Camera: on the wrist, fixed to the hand. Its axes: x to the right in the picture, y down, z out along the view.
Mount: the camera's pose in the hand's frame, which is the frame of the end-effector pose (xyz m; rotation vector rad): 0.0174 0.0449 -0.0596 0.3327 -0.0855 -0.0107
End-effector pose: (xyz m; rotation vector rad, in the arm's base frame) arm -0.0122 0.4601 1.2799 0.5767 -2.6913 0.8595
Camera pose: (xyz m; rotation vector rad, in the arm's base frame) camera -0.0403 0.5242 1.3110 0.7106 -2.6318 1.3208
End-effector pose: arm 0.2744 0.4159 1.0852 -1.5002 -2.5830 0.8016
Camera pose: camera 0.3184 0.4723 1.1126 -1.3787 -2.3568 1.2455
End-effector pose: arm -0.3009 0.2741 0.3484 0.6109 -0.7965 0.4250
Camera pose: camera -0.2837 0.3487 0.3447 0.9476 -0.8097 0.5294
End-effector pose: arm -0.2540 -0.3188 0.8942 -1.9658 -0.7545 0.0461
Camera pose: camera -0.1980 -0.3710 0.8928 -1.6510 -0.7598 0.2359
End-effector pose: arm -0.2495 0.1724 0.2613 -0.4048 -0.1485 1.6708
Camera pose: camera -0.2723 0.1748 0.1882 -0.0818 0.0647 1.6662
